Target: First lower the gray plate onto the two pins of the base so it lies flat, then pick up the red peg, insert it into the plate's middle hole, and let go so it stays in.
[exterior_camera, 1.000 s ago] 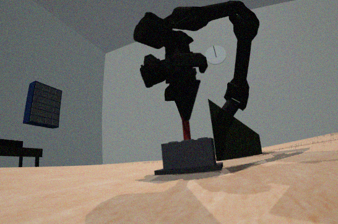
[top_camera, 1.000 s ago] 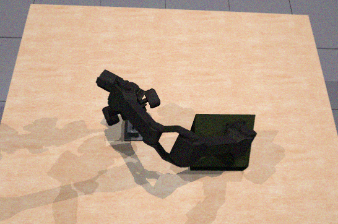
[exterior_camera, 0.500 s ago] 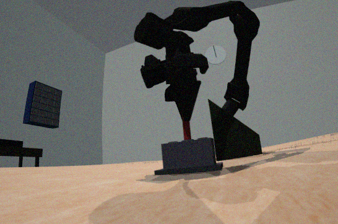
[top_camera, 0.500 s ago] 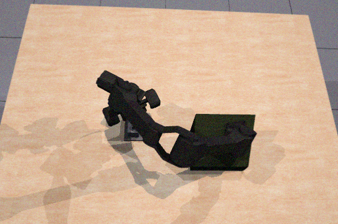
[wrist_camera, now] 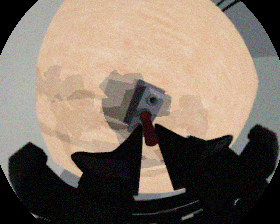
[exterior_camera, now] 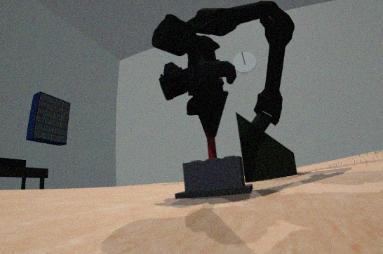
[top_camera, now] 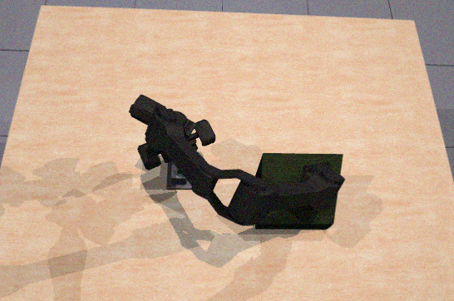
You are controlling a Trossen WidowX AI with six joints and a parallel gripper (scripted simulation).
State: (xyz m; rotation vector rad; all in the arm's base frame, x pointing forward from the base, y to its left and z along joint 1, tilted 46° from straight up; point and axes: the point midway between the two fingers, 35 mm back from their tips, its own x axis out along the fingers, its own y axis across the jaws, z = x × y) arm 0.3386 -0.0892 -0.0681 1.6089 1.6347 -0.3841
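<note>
Now: gripper tip 10 mm above the red peg. From my gripper tip the other things lie so: base 90 mm below; then gray plate 50 mm below.
</note>
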